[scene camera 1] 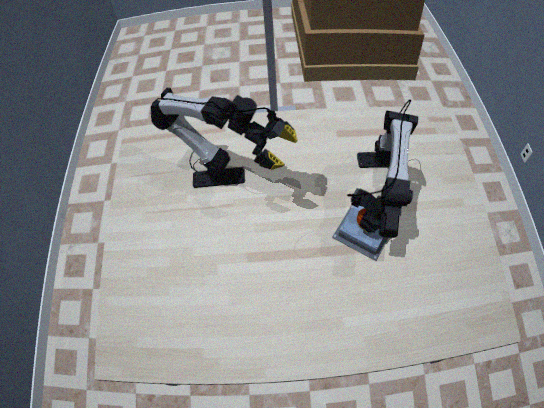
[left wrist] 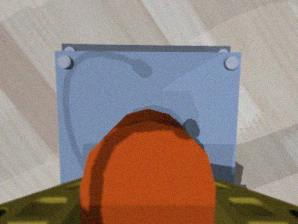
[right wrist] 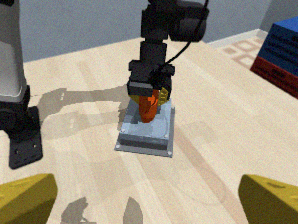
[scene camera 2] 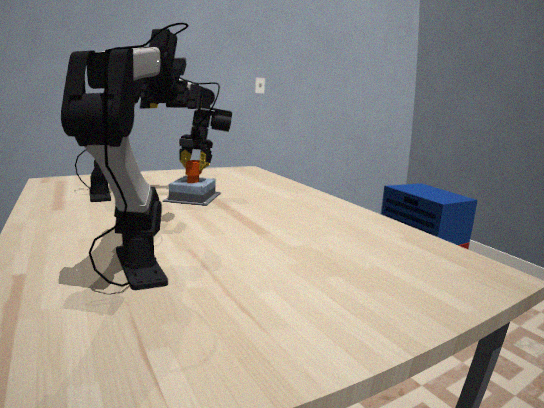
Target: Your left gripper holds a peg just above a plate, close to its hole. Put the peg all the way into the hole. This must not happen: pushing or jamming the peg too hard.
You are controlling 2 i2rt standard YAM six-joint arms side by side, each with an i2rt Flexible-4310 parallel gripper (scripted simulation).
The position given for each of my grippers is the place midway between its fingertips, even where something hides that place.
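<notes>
My left gripper (left wrist: 147,184) is in my sight, and the right wrist view (right wrist: 148,104) shows this gripper as well. I see my right gripper (scene camera 2: 175,105), which also appears in scene camera 1 (scene camera 1: 290,153) and in the right wrist view (right wrist: 148,181). There is an orange peg (left wrist: 147,161). I see a blue-grey plate (scene camera 1: 351,229) too, and the plate is visible both in the left wrist view (left wrist: 100,88) and in the right wrist view (right wrist: 153,132).
</notes>
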